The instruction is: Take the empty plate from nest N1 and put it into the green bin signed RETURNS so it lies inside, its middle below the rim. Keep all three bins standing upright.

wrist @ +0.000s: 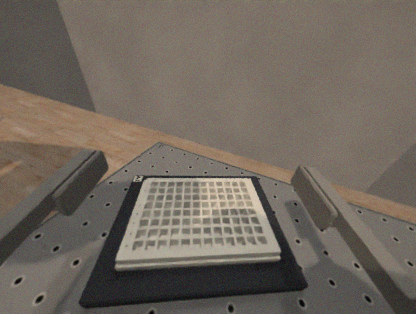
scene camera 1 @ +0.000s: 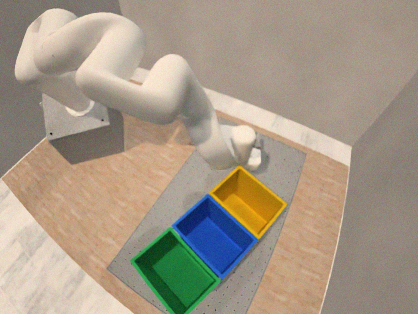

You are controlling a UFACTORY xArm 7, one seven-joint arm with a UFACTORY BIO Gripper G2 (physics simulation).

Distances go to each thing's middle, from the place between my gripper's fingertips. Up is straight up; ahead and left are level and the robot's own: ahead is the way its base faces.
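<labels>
The yellow bin (scene camera 1: 252, 204) is 180 mm ahead of my hand, 290 mm to the right of it and 20 mm above it. Then there is the dark nest (wrist: 198, 282), 70 mm below my hand, and the rectangular plate (wrist: 176, 222), which is 60 mm below it. As for the blue bin (scene camera 1: 218, 239), I find it 420 mm to the right of my hand, 160 mm ahead of it and 20 mm above it. Going by their middles, the blue bin is the farthest from my hand of the things named here.
</labels>
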